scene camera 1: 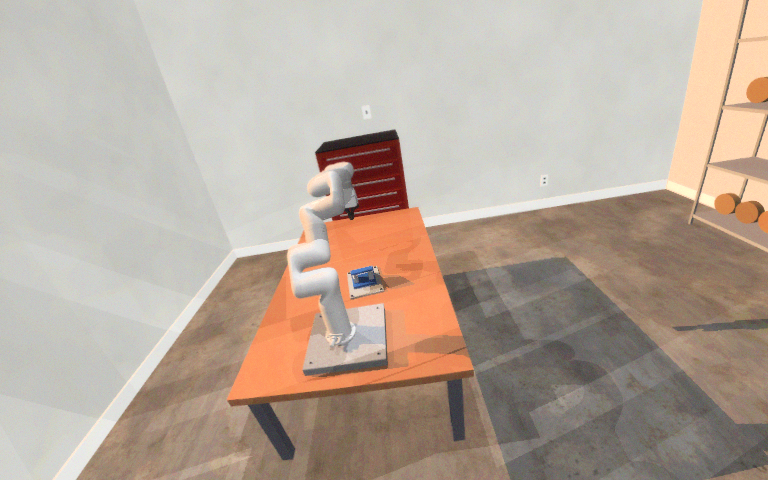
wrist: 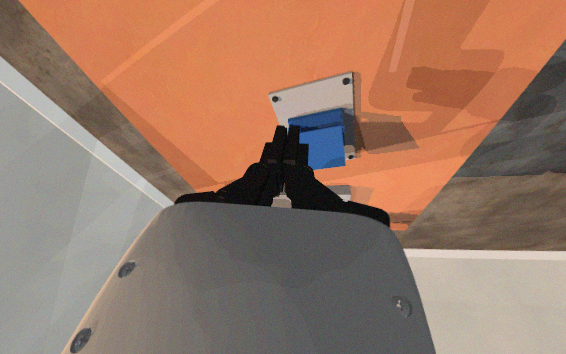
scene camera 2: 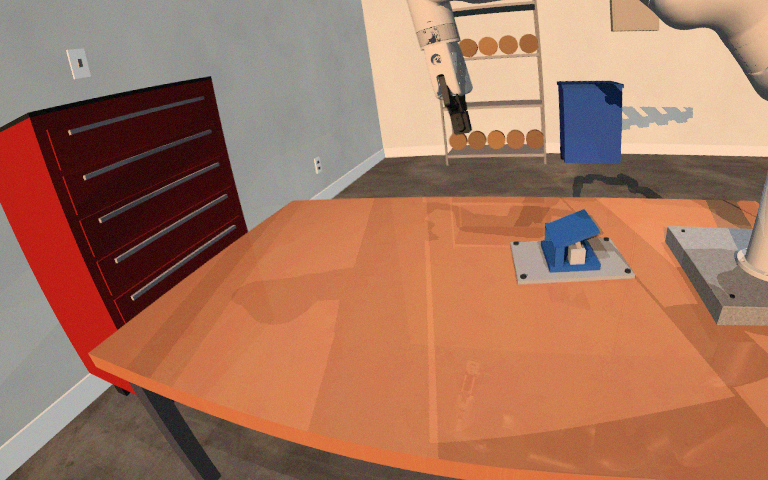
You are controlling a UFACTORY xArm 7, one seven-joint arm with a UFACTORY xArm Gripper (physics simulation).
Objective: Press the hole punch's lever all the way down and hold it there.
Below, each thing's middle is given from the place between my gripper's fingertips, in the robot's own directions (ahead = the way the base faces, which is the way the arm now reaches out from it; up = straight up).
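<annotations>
The light grey plate (scene camera 2: pixel 531 267) is 27 cm below my hand, 20 cm behind it and 4 cm to the right of it. As for the blue hole punch (scene camera 2: pixel 565 248), my gripper is 22 cm above it and 20 cm beyond it, and also 4 cm to the left of it.
</annotations>
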